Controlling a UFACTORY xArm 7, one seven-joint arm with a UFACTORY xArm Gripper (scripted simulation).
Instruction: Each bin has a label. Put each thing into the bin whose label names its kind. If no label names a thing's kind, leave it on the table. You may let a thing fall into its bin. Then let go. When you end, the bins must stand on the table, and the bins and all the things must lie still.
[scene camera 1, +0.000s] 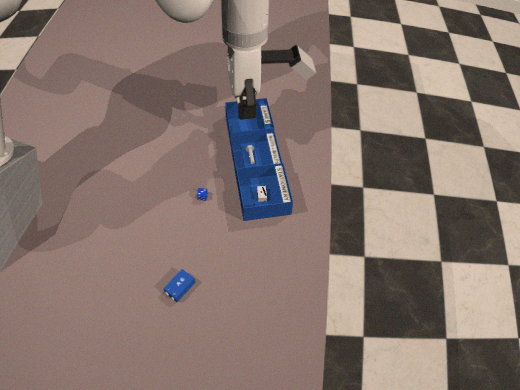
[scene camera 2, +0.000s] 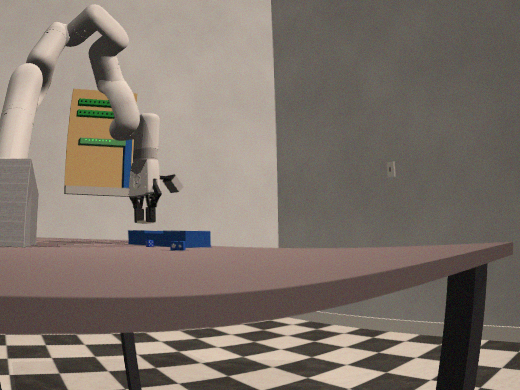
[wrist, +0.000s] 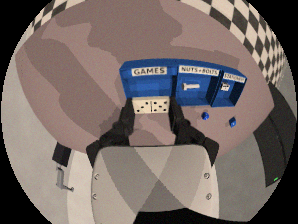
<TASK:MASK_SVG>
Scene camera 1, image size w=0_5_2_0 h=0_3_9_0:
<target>blue three-part bin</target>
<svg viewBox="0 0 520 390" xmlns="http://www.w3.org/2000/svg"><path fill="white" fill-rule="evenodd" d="M267 98L256 99L256 118L239 120L237 101L225 103L226 121L229 125L228 133L230 131L229 139L231 138L230 145L244 221L292 215L293 199L284 163L282 163ZM257 186L266 186L267 201L258 202ZM247 145L254 147L254 164L250 163L249 153L246 151Z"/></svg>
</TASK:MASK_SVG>
